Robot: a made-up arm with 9 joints. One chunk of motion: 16 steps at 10 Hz.
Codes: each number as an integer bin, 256 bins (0 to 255) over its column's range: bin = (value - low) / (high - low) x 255, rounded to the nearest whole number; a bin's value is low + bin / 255 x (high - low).
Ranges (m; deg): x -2.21..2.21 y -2.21..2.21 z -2.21..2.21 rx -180..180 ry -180..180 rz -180..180
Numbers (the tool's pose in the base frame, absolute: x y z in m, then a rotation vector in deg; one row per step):
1: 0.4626 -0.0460 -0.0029 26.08 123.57 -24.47
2: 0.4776 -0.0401 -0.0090 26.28 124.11 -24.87
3: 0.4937 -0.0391 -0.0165 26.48 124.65 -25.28
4: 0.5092 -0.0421 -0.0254 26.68 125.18 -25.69
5: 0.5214 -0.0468 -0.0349 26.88 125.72 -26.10
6: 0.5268 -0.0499 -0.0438 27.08 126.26 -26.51
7: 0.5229 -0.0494 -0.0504 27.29 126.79 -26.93
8: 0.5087 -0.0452 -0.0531 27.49 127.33 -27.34
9: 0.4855 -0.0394 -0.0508 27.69 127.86 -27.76
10: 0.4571 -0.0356 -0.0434 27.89 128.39 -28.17
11: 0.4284 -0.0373 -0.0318 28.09 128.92 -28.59
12: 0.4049 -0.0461 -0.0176 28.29 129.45 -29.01
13: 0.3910 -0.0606 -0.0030 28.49 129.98 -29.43
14: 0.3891 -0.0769 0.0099 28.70 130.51 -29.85
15: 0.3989 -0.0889 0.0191 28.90 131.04 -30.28
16: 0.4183 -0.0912 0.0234 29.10 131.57 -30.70
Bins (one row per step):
1: 154 125 127 146 215 110
2: 155 125 127 146 215 110
3: 156 125 127 146 216 110
4: 157 125 126 146 216 109
5: 158 125 125 147 217 109
6: 158 125 125 147 217 109
7: 158 125 125 147 217 108
8: 157 125 124 147 218 108
9: 156 125 125 147 218 108
10: 154 125 125 147 218 108
11: 152 125 126 147 219 107
12: 151 125 126 148 219 107
13: 150 124 127 148 220 107
14: 150 123 128 148 220 106
15: 151 122 129 148 220 106
16: 152 122 129 148 221 106

